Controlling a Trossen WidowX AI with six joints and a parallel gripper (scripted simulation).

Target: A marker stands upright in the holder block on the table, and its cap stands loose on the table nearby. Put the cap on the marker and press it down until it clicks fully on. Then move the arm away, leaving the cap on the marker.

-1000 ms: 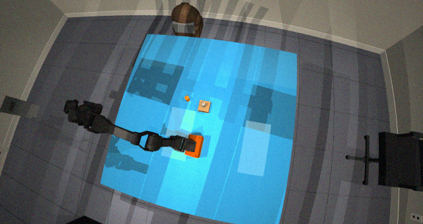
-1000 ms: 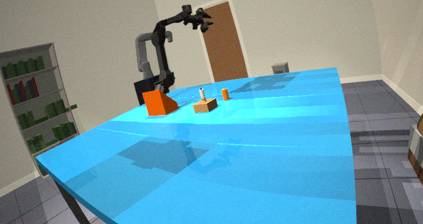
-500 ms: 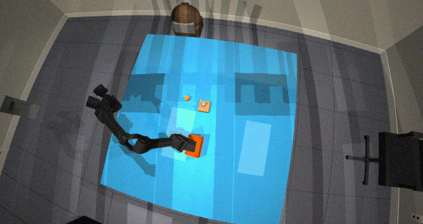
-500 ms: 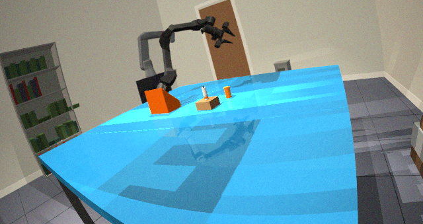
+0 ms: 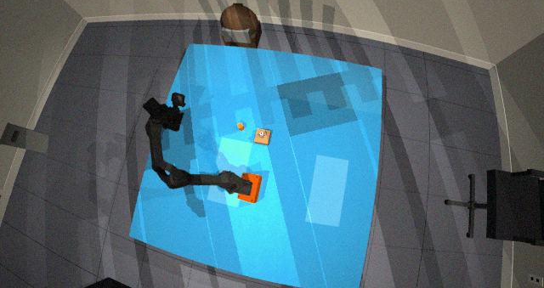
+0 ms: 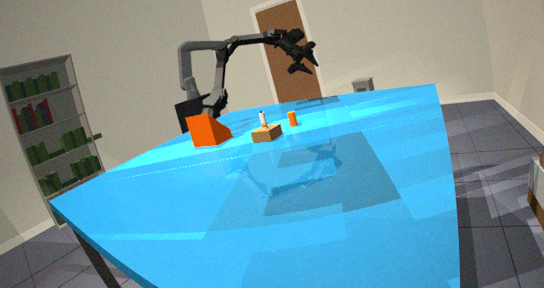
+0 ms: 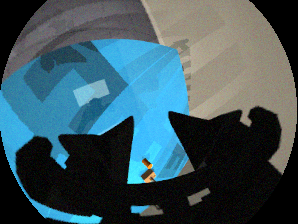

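Right now the orange cap is 10 mm behind my gripper tip, 290 mm to the right of it and 140 mm below it. From my gripper tip the other things lie so: tan holder block: 50 mm behind, 410 mm to the right, 150 mm below.
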